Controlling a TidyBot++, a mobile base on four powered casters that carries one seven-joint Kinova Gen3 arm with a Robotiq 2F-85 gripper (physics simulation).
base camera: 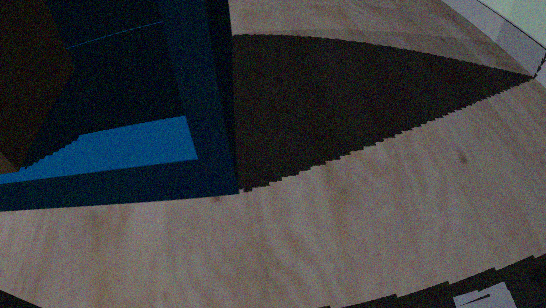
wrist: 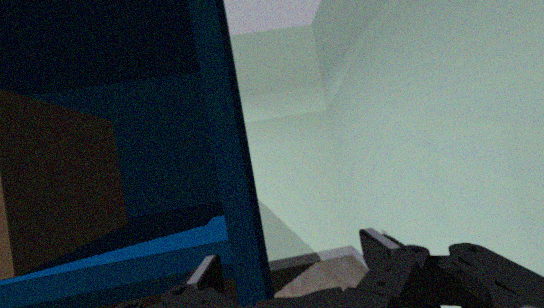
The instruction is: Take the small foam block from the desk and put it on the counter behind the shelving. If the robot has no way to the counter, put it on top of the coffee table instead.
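Places are measured from the arm's base along level axes (x left, y back, z up), in metres.
Where they show: gripper, fingertip midpoint: (wrist: 291,257).
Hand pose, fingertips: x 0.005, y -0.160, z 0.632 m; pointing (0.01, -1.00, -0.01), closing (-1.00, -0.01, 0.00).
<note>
After its pixels a point has its place.
The blue shelving (base camera: 216,167) {x 0.070, y -0.353, z -0.339 m} (wrist: 230,150) {x 0.065, y -0.354, z 0.716 m} stands close on the left in both views, with its corner post upright in the base camera view and slightly tilted in the wrist view. My gripper (wrist: 291,257) {x 0.005, y -0.160, z 0.632 m} is open, with its fingers wide apart and nothing between them. Its left finger overlaps the lower part of the shelving in the wrist view; its right finger is to the right of the post. The foam block, the desk, the counter and the coffee table do not show in either view.
A brown box (base camera: 30,75) (wrist: 65,185) sits in the shelving at the left. A pale green wall (base camera: 525,17) {x -0.750, y -0.769, z -0.272 m} (wrist: 400,150) {x -0.704, y -1.410, z 0.624 m} stands to the right and beyond the post. The wooden floor (base camera: 300,225) {x -0.024, y -0.302, z -0.397 m} (wrist: 325,277) {x -0.253, y -2.193, z -0.397 m} carries a dark shadow beside the shelving.
</note>
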